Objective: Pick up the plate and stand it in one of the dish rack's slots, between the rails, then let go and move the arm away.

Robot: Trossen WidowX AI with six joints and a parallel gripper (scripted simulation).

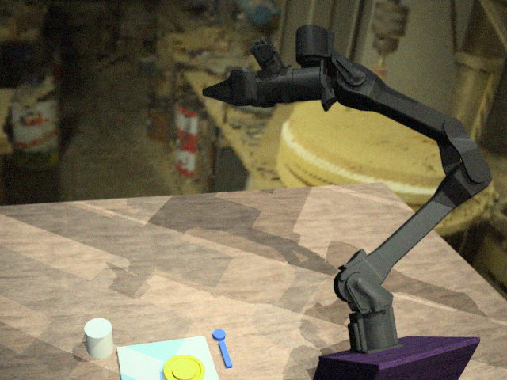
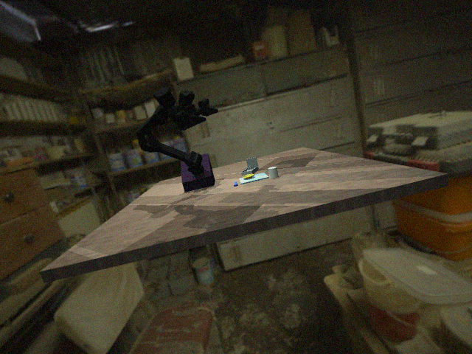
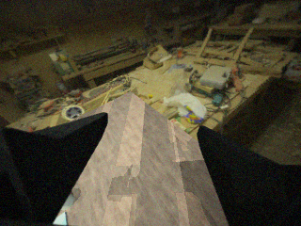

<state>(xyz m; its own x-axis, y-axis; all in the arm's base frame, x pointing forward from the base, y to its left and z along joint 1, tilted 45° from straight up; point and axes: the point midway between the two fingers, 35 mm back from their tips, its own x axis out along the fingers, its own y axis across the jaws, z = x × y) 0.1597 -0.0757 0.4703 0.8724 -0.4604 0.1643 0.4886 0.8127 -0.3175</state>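
The yellow plate is 7 cm ahead of my gripper tip, 34 cm to the left of it and 34 cm below it. Round my gripper tip: blue spoon 28 cm to the left, 35 cm below; then pale cup 20 cm ahead, 27 cm to the left, 33 cm below; then grey dish rack 8 cm ahead, 52 cm to the left, 33 cm below.
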